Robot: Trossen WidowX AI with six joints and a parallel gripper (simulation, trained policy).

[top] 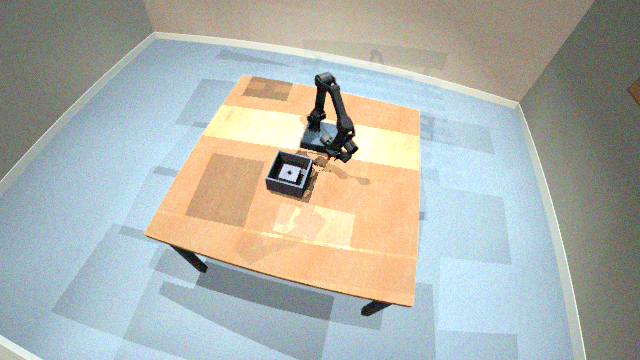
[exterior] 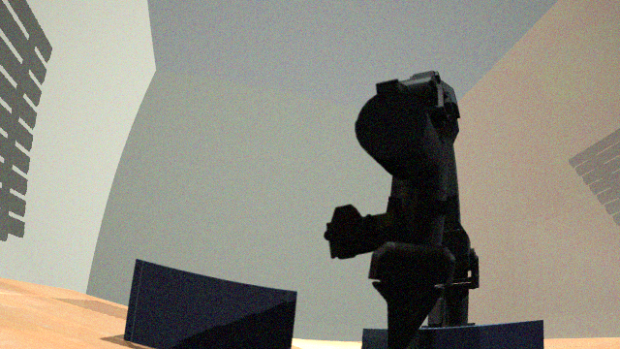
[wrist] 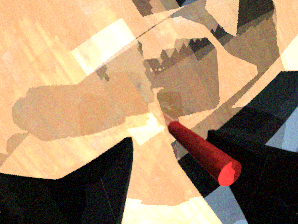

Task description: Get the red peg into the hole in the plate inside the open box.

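Right now the red peg is 1 cm behind my gripper tip and 1 cm to the right of it. Also, from my gripper tip: dark box: 13 cm ahead, 21 cm to the right, 1 cm below; then pale plate: 13 cm ahead, 21 cm to the right, 1 cm above.
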